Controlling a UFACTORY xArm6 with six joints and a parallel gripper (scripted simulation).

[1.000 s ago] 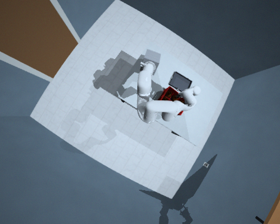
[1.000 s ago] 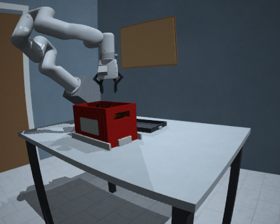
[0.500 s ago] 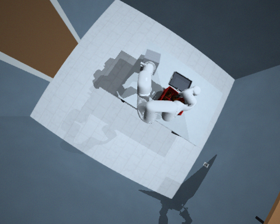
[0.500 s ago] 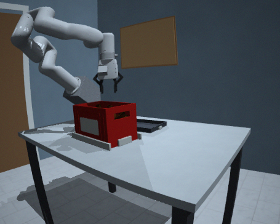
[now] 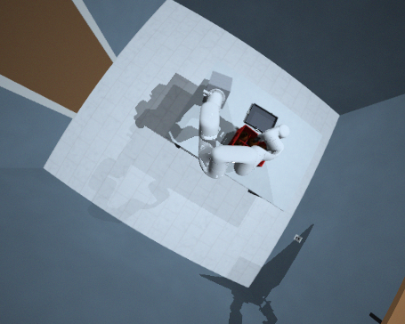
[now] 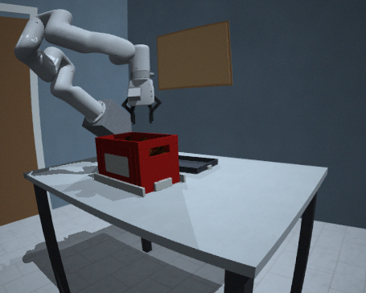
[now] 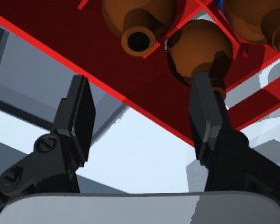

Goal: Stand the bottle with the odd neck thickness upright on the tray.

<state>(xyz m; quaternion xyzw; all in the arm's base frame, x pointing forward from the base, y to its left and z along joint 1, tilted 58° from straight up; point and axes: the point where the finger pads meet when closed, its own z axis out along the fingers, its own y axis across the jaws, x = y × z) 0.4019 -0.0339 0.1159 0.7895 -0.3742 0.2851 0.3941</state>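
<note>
Now: the red crate 10 mm behind my hand, 40 mm to the right of it and 150 mm below it. The rest, counted from my hand: glass bottle (90 mm behind, 10 mm to the left, 150 mm below); dark tray (30 mm ahead, 240 mm to the left, 220 mm below).
</note>
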